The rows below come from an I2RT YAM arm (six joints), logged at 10 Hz.
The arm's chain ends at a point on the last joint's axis. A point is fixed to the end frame.
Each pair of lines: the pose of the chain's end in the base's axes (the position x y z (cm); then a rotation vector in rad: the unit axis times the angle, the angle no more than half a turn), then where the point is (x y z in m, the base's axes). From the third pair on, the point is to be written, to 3 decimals.
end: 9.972, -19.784, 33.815, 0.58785, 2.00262, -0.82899
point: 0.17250 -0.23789 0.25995
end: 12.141, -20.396, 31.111, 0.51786, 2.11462, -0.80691
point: 0.18819 -0.23752 0.22491
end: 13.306, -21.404, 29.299, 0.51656, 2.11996, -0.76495
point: 0.201 -0.244 0.207
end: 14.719, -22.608, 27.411, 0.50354, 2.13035, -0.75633
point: 0.215 -0.255 0.187
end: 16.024, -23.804, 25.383, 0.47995, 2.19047, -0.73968
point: 0.224 -0.263 0.163
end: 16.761, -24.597, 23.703, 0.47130, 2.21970, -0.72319
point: 0.230 -0.269 0.144
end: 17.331, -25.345, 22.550, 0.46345, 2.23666, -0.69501
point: 0.235 -0.274 0.132
